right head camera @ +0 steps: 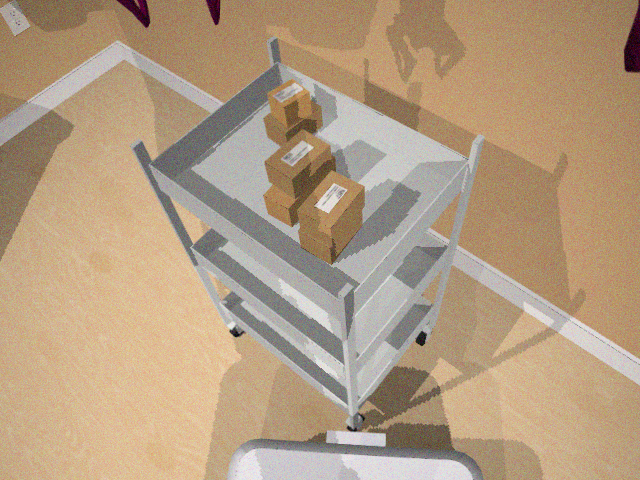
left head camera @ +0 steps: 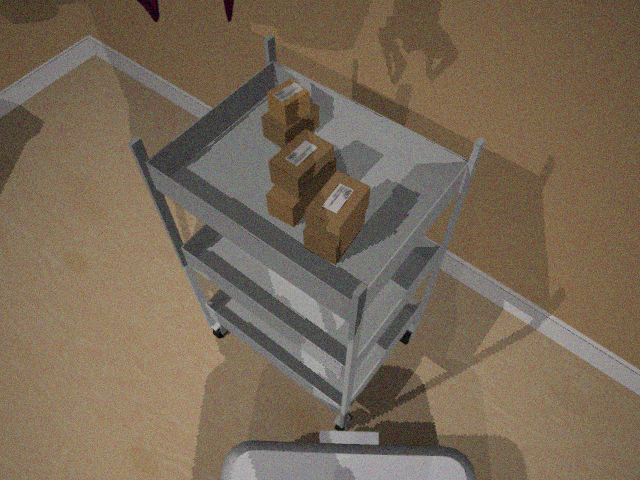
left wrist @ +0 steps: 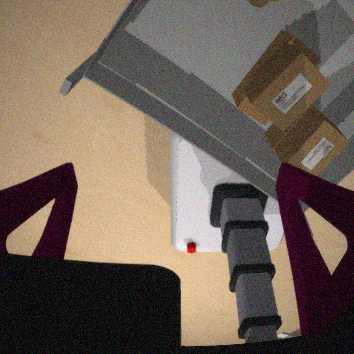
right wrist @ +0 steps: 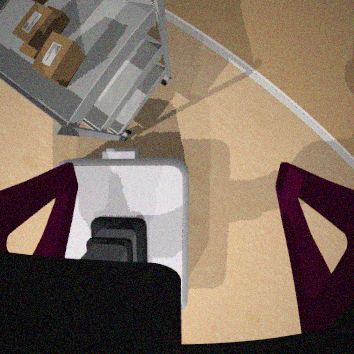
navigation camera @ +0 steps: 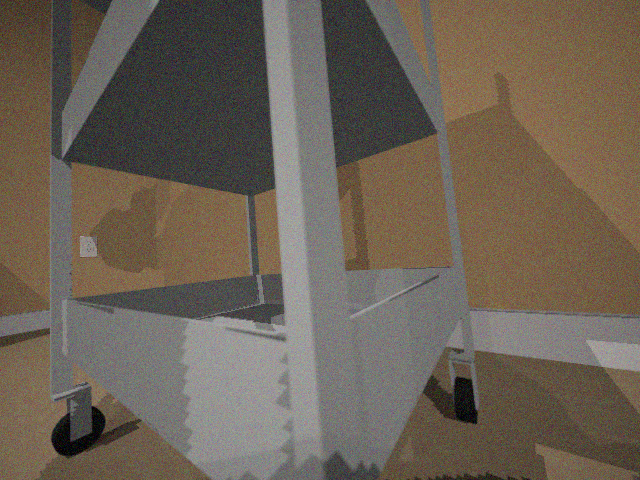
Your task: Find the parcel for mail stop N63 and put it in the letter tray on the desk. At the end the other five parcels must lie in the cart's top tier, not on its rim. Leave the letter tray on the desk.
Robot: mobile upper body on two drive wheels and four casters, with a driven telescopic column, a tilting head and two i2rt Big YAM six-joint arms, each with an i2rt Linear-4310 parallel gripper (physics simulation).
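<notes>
Brown parcels stand in three stacks in the top tier of the grey cart. The back stack has a small labelled parcel on a lower one. The middle stack has a larger labelled parcel on top. The front stack has a labelled parcel on top. I cannot read the labels surely. My left gripper is open and empty, beyond the cart. My right gripper is open and empty, right of the cart. Desk and letter tray do not show.
My white base stands close to the cart's near corner post. My dark column rises from it. A white skirting board runs along the wall behind the cart. A wall socket shows.
</notes>
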